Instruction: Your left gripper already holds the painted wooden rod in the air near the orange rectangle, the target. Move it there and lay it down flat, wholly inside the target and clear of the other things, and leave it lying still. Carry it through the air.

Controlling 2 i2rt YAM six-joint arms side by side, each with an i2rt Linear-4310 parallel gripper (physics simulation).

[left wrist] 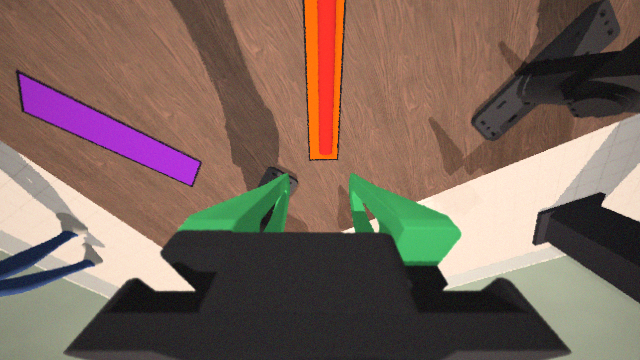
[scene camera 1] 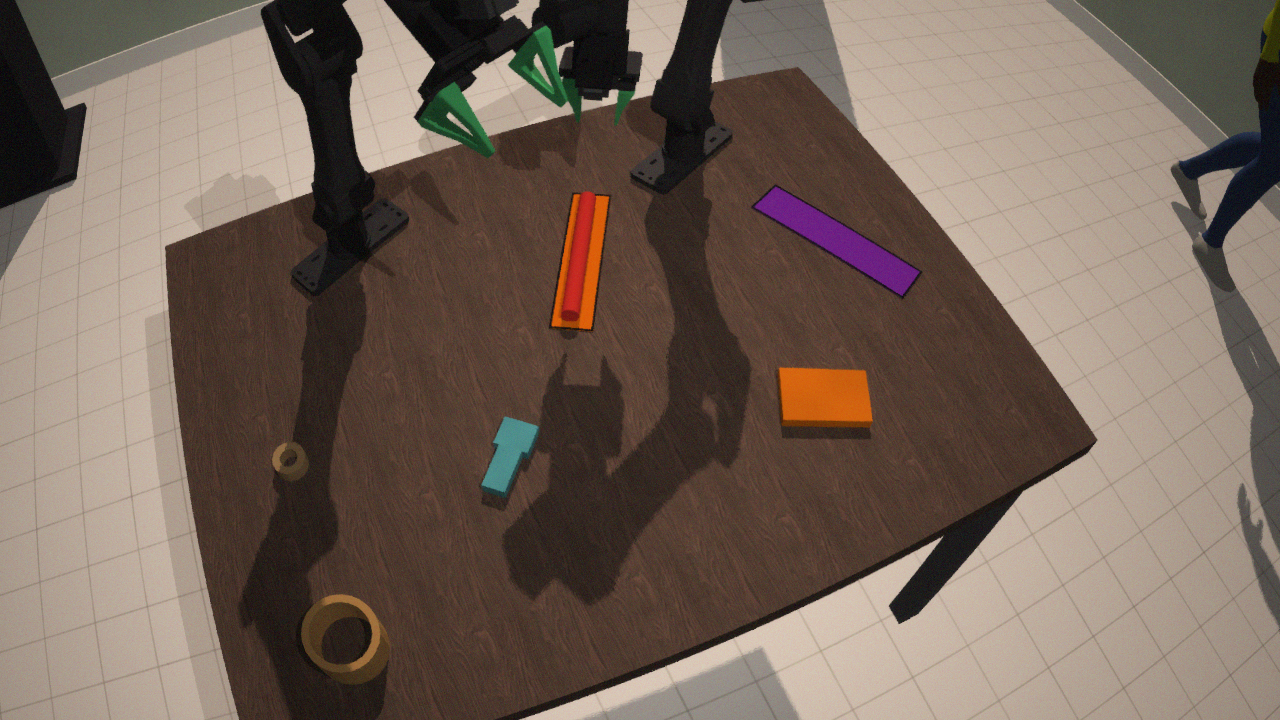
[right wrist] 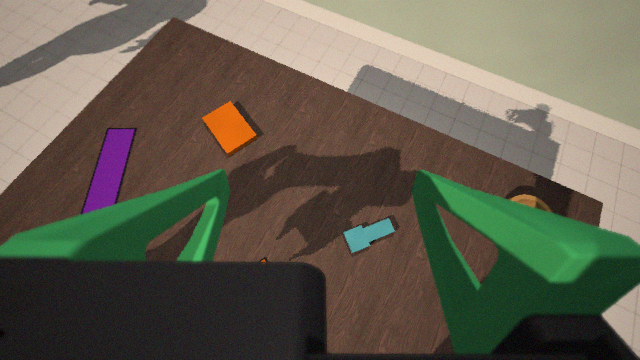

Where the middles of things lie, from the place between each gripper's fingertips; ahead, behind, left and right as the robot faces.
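Relative to my right hand: red rod (scene camera 1: 572,298), 420 mm below, 200 mm behind and 120 mm to the left; orange rectangle (scene camera 1: 586,320), 430 mm below, 200 mm behind and 120 mm to the left; purple rectangle (scene camera 1: 890,271), far below, a fair way behind and far to the left.
Measured from my left hand, the red rod is 19 cm below, 6 cm ahead and 5 cm to the right; the orange rectangle is 20 cm below, 5 cm ahead and 4 cm to the right; the purple rectangle is a fair way below, a fair way ahead and far to the left.
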